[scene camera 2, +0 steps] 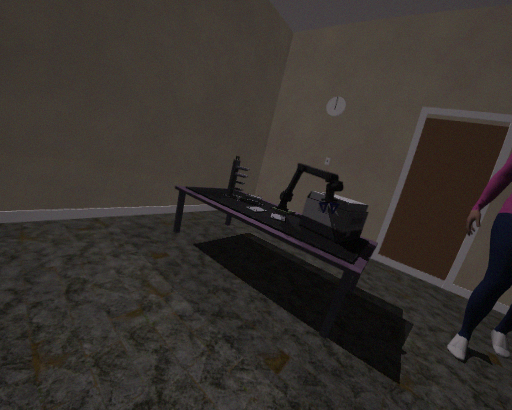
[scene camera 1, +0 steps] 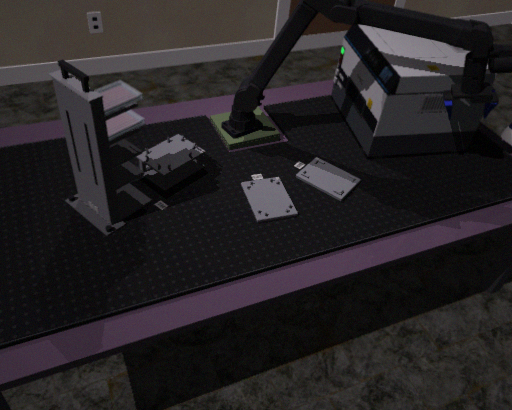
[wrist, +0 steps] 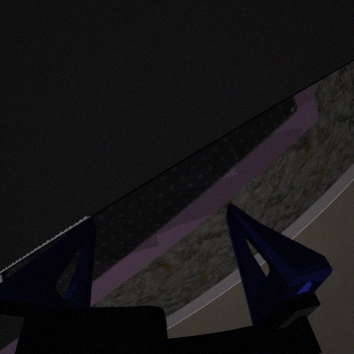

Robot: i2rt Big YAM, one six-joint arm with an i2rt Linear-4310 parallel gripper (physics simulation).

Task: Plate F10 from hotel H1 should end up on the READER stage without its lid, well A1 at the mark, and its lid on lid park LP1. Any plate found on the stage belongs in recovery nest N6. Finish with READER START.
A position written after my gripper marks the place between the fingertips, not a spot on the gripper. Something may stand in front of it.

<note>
My gripper (scene camera 1: 466,118) is open, with nothing in its grasp. Further things: a plate reader (scene camera 1: 390,115), a grey lid park pads (scene camera 1: 268,198) and a black perforated table top (scene camera 1: 66,270).
My gripper shows as well in the wrist view (wrist: 159,216). The black perforated table top also shows in scene camera 2 (scene camera 2: 349,250) and in the wrist view (wrist: 120,227).
</note>
